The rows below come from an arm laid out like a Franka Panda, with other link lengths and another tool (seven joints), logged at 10 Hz.
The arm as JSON. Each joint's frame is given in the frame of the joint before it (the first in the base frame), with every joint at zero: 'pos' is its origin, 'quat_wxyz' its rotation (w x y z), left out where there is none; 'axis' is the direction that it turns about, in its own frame. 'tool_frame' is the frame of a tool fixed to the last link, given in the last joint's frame.
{
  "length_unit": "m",
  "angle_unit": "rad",
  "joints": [
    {
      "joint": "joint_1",
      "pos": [
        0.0,
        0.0,
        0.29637
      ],
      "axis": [
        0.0,
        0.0,
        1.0
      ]
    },
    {
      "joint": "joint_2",
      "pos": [
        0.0,
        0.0,
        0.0
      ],
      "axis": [
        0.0,
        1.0,
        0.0
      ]
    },
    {
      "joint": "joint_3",
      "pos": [
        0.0,
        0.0,
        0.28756
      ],
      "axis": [
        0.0,
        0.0,
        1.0
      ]
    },
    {
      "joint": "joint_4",
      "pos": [
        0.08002,
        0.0,
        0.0
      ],
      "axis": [
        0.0,
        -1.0,
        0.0
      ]
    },
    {
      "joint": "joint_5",
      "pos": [
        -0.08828,
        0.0,
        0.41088
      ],
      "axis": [
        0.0,
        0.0,
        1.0
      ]
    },
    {
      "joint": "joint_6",
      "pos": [
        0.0,
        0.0,
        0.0
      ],
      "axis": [
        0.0,
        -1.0,
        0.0
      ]
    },
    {
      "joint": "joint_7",
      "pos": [
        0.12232,
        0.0,
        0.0
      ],
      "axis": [
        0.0,
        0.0,
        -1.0
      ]
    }
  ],
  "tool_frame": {
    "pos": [
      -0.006,
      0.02,
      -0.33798
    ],
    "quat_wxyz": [
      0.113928,
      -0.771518,
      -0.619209,
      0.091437
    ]
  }
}
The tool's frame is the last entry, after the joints.
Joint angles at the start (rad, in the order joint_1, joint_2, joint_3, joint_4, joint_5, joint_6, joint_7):
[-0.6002 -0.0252 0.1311 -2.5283 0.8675 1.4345 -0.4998]
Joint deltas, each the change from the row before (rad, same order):
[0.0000 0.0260 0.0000 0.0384 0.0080 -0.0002 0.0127]
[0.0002 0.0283 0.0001 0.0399 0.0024 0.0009 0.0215]
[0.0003 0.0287 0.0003 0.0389 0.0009 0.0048 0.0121]
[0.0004 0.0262 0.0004 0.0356 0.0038 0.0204 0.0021]
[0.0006 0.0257 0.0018 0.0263 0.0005 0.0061 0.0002]
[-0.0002 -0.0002 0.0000 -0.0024 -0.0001 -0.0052 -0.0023]
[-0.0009 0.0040 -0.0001 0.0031 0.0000 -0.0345 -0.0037]
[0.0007 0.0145 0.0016 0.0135 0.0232 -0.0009 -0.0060]
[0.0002 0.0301 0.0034 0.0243 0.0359 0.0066 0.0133]
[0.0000 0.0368 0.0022 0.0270 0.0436 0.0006 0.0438]
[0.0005 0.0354 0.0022 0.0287 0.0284 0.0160 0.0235]
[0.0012 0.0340 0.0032 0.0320 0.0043 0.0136 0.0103]
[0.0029 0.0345 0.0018 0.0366 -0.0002 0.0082 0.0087]
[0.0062 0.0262 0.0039 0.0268 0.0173 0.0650 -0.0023]
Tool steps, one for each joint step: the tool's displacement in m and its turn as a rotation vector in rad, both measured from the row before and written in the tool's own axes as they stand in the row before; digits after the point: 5 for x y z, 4 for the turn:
[0.00987 0.00633 -0.01011 -0.0079 0.0062 -0.0018]
[0.00791 0.00678 -0.01007 -0.0067 0.0041 0.0091]
[0.00655 0.00764 -0.01010 -0.0091 -0.0001 0.0018]
[0.00564 0.01166 -0.01238 -0.0245 -0.0036 -0.0071]
[0.00253 0.00697 -0.00529 -0.0036 -0.0009 -0.0030]
[-0.00043 -0.00173 0.00177 0.0063 0.0015 -0.0010]
[0.00270 -0.00921 0.00583 0.0336 0.0081 -0.0056]
[0.00905 0.00410 -0.00225 -0.0018 0.0188 -0.0166]
[0.01270 0.01041 -0.00520 -0.0075 0.0366 -0.0013]
[0.01508 0.01094 -0.00500 -0.0009 0.0573 0.0269]
[0.00994 0.01361 -0.00747 -0.0134 0.0338 0.0129]
[0.00358 0.01144 -0.00597 -0.0081 0.0058 0.0064]
[0.00378 0.01015 -0.00563 -0.0041 0.0004 0.0035]
[0.00578 0.02490 -0.01334 -0.0587 0.0019 -0.0094]

